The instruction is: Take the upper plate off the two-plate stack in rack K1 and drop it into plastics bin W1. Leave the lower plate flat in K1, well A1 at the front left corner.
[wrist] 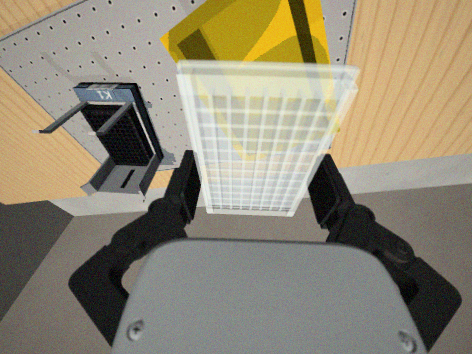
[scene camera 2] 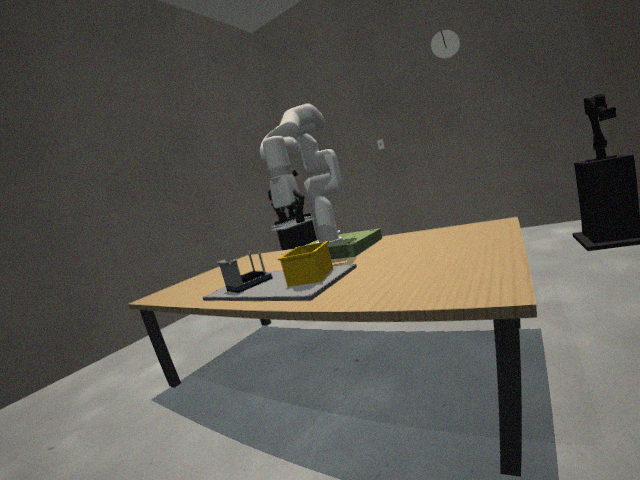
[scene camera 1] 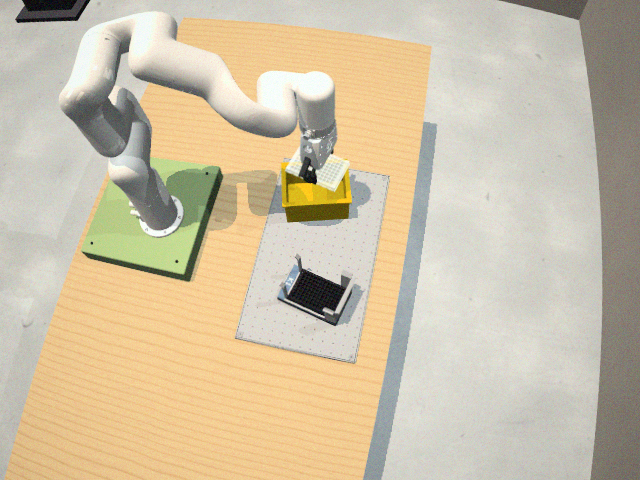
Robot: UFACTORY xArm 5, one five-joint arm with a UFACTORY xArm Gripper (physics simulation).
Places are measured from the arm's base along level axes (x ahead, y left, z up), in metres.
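Pixels of known places: gripper, fingertip midpoint: [wrist: 255, 166] [scene camera 2: 292, 223] [scene camera 1: 318, 166]; arm's base, origin of the base link: [scene camera 2: 329, 242] [scene camera 1: 162, 216].
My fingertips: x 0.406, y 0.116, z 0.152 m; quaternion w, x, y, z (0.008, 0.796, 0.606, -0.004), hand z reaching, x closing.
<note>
For each thing: its top centre in the pictures, then the offset to it from my fingertips. Level surfaces: height alone.
- yellow bin W1, middle of its top: [wrist: 263, 91] [scene camera 1: 315, 181] [scene camera 2: 304, 249] dx -0.012, dy +0.013, dz -0.096 m
- Rack K1, middle of its top: [wrist: 93, 171] [scene camera 1: 314, 280] [scene camera 2: 240, 255] dx +0.032, dy -0.251, dz -0.075 m
- black gridded plate, middle of its top: [wrist: 121, 141] [scene camera 1: 318, 293] [scene camera 2: 244, 276] dx +0.039, dy -0.253, dz -0.156 m
- grey perforated board, middle of its top: [wrist: 177, 103] [scene camera 1: 316, 251] [scene camera 2: 275, 281] dx +0.013, dy -0.133, dz -0.195 m
- wooden table, its level: dz -0.208 m
My gripper [scene camera 1: 309, 174] [scene camera 2: 289, 214] [wrist: 255, 166] is shut on the long sides of a clear, gridded plate [scene camera 1: 334, 170] [scene camera 2: 283, 225] [wrist: 260, 140]. It holds the plate roughly level, high over the yellow bin W1 [scene camera 1: 316, 211] [scene camera 2: 309, 268] [wrist: 225, 30], apart from it. The bin's floor is partly hidden by the plate. Rack K1 [scene camera 1: 291, 281] [scene camera 2: 231, 274] [wrist: 120, 93] stands away from the gripper; its label shows in the wrist view. A black gridded plate [scene camera 1: 316, 291] [wrist: 120, 134] lies flat between the rack's uprights. Its well A1 is too small to make out.
Bin and rack stand on a grey perforated board [scene camera 1: 305, 242] [scene camera 2: 273, 293] [wrist: 150, 27] on the wooden table [scene camera 1: 155, 361] [scene camera 2: 429, 268]. The arm's green base block [scene camera 1: 134, 253] [scene camera 2: 369, 237] is beside the board. The rack has thin uprights and a taller end wall.
</note>
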